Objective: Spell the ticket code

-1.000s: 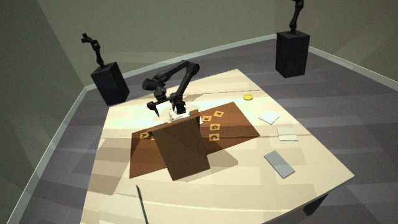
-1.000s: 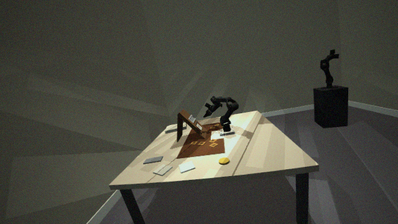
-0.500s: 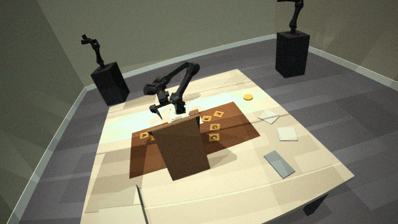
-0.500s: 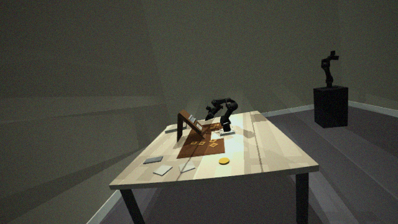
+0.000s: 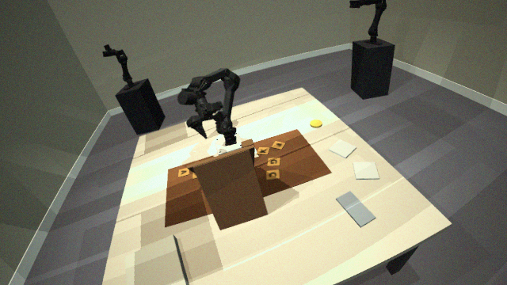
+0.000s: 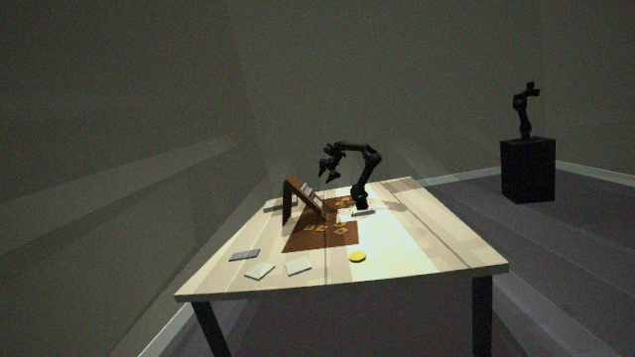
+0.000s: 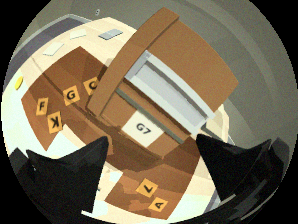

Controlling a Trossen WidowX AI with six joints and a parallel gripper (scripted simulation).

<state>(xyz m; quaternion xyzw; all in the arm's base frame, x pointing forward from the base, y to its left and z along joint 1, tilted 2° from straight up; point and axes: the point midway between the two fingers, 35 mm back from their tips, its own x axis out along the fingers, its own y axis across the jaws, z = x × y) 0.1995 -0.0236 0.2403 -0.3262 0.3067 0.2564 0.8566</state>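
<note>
My gripper tip is now 2 cm past the orange tile marked g, 23 cm to the right of it and 23 cm above it. From my gripper tip the other things lie so: brown mat: 3 cm behind, 5 cm to the left, 23 cm below; orange tile marked 7: 3 cm behind, 16 cm to the right, 23 cm below; white ticket: 6 cm ahead, 14 cm below.
</note>
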